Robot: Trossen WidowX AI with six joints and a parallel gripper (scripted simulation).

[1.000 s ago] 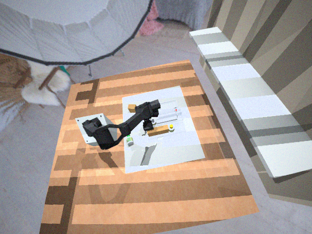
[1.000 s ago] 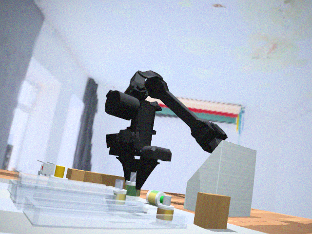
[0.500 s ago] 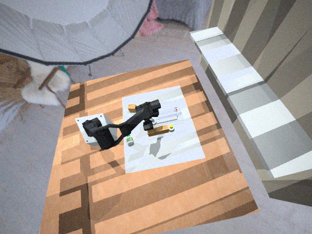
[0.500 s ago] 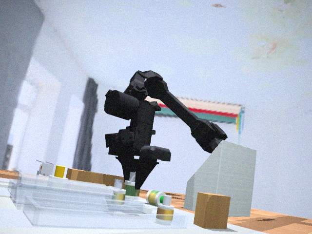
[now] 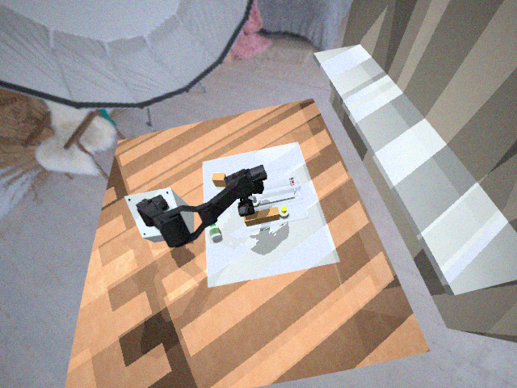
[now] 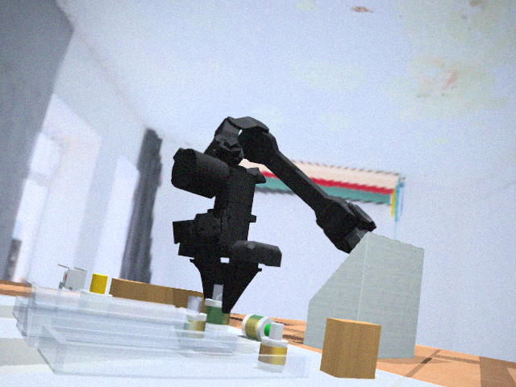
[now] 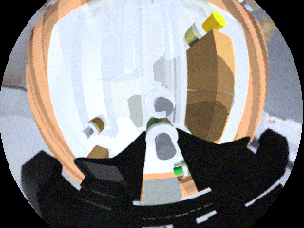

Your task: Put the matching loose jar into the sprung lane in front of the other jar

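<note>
Right now my gripper tip is 14 cm short of the clear pusher lane, 1 cm to the right of it and 3 cm above it.
</note>
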